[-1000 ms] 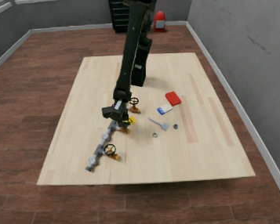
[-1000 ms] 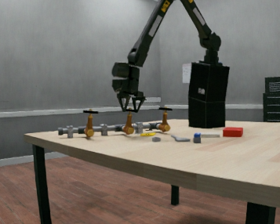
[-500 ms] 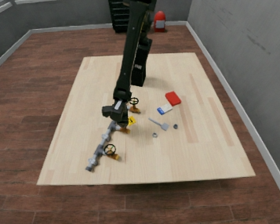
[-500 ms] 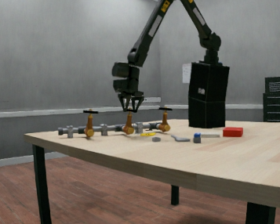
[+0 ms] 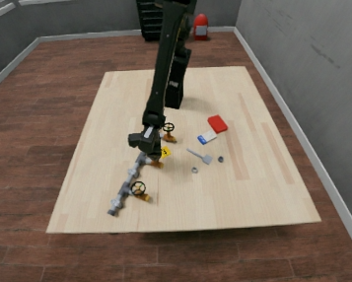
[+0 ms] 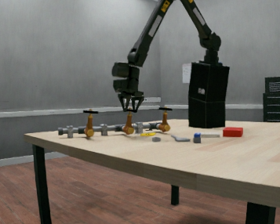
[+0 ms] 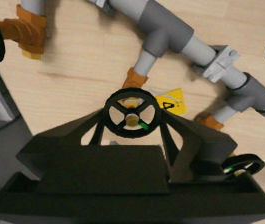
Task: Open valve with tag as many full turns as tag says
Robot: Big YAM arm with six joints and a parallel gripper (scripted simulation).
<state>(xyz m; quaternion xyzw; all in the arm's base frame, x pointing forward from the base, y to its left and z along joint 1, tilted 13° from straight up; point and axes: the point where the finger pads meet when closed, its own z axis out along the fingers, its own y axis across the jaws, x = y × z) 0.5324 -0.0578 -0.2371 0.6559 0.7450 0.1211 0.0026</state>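
Right now my hand is 90 mm past the yellow tag, 30 mm to the right of it and 120 mm above it. Also, from my hand: blue-and-white block: 180 mm behind, 300 mm to the left, 110 mm below; then grey flat tool: 50 mm behind, 250 mm to the left, 110 mm below; then grey part: 30 mm behind, 360 mm to the left, 110 mm below.
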